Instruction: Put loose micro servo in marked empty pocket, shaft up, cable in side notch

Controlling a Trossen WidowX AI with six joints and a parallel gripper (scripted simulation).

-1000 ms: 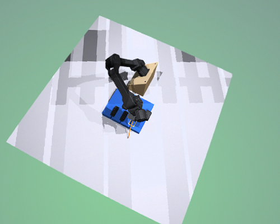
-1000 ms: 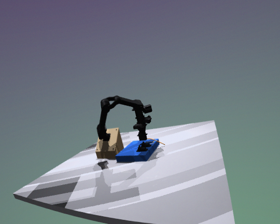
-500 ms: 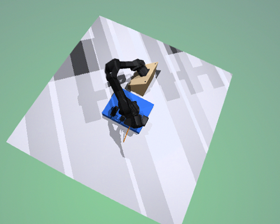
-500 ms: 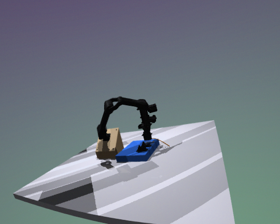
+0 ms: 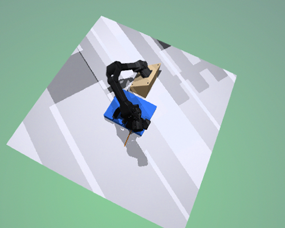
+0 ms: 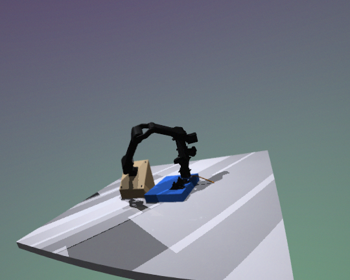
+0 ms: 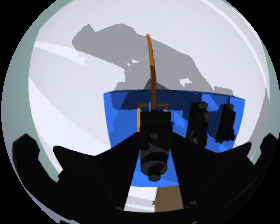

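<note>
The blue deck is 120 mm behind my gripper tip, 80 mm to the right of it and 80 mm below it.
</note>
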